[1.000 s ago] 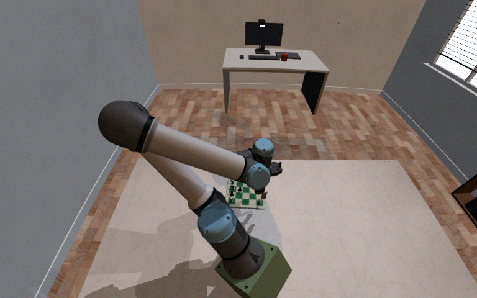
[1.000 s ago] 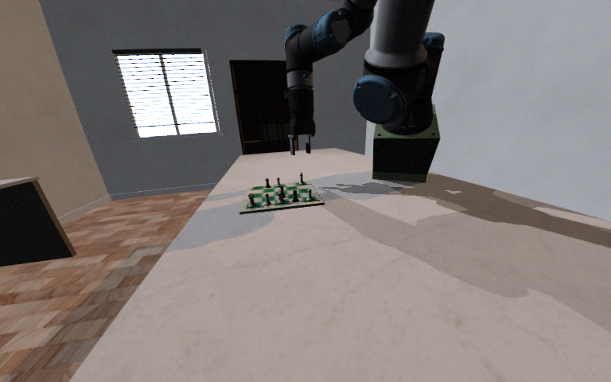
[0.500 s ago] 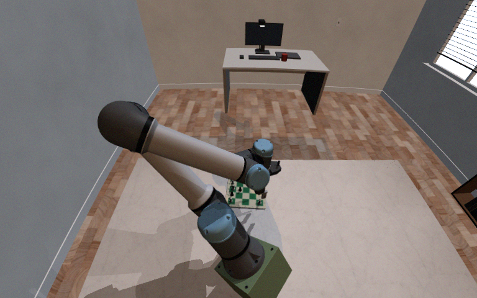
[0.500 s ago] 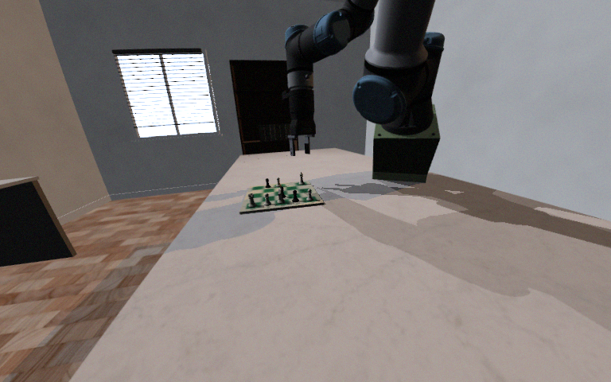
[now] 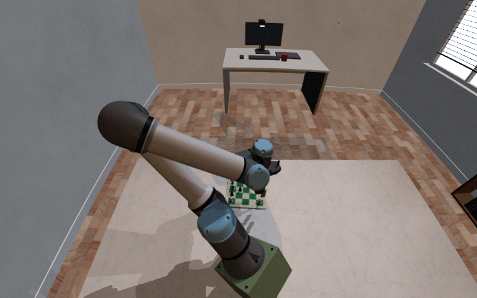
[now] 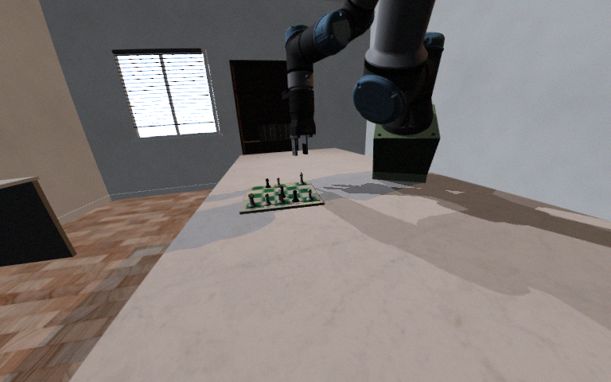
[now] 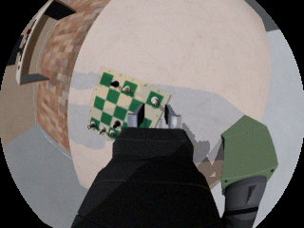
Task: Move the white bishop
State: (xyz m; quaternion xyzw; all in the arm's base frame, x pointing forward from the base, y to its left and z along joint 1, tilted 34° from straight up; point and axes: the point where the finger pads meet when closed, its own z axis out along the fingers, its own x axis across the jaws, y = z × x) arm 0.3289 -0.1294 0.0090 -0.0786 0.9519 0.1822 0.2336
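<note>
Now: the pale piece 100 mm below my hand. The rest, counted from my hand: green-and-white chessboard 120 mm below, 90 mm ahead, 60 mm to the left.
</note>
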